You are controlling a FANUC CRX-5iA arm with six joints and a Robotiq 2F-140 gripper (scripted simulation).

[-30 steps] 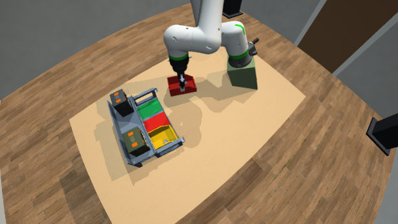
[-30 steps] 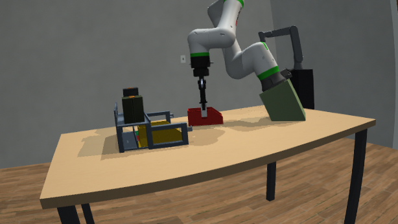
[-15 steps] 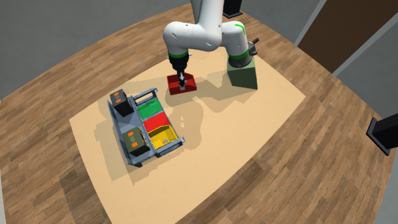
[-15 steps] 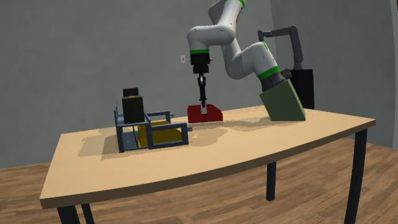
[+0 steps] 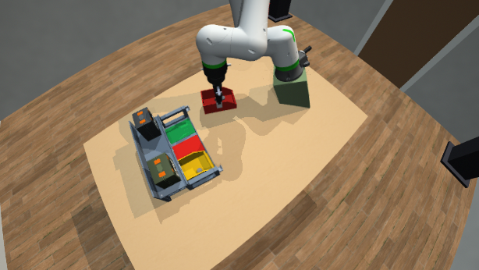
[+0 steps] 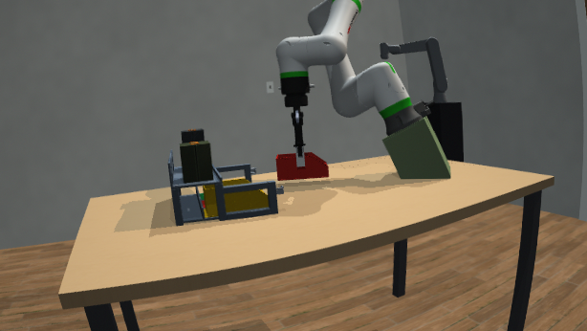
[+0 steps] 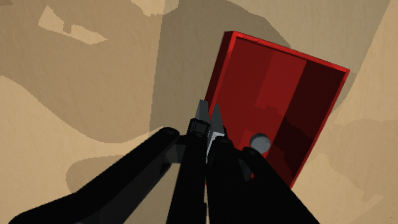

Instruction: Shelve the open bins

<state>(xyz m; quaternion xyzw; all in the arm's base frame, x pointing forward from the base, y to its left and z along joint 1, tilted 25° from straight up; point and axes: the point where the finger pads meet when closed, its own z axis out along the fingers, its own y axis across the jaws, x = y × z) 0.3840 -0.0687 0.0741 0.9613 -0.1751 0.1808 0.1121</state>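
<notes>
Right now my hand is 20 mm past the red bin, 40 mm to the left of it and 40 mm above it. Round my hand: yellow bin 280 mm ahead, 190 mm to the left, 60 mm below.
</notes>
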